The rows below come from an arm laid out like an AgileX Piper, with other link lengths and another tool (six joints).
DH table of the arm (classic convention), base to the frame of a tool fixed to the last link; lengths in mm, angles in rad. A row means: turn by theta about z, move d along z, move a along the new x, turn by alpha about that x. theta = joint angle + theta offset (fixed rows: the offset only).
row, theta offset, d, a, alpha
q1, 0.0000, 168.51, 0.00, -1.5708
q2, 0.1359, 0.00, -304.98, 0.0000
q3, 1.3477, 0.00, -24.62, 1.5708
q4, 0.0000, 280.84, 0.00, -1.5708
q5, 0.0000, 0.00, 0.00, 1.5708
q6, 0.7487, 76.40, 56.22, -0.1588
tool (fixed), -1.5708, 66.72, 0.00, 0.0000
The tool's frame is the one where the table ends.
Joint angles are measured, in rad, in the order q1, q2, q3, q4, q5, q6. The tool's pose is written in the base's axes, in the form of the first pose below.
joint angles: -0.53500 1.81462 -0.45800 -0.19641 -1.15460 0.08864
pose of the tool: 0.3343 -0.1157 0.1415 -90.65 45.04 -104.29
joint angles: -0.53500 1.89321 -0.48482 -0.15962 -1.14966 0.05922
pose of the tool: 0.3383 -0.1239 0.1187 -95.10 44.67 -109.23
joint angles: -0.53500 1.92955 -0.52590 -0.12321 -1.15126 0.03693
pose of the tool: 0.3476 -0.1349 0.1144 -94.56 43.87 -110.65
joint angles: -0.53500 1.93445 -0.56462 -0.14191 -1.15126 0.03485
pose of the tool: 0.3581 -0.1388 0.1210 -92.03 43.09 -107.86
